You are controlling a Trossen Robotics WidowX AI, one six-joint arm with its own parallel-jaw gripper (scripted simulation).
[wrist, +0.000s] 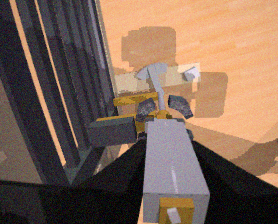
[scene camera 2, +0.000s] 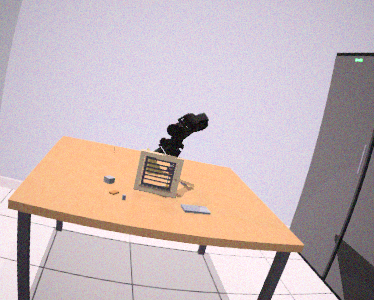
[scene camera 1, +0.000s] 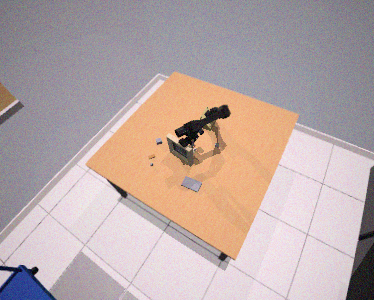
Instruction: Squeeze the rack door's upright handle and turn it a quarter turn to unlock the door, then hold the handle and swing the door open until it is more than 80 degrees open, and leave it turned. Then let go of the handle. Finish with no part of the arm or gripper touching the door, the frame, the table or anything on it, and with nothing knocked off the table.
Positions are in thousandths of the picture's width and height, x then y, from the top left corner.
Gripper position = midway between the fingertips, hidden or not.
I see my gripper (wrist: 603, 658) and a slatted door (wrist: 304, 257).
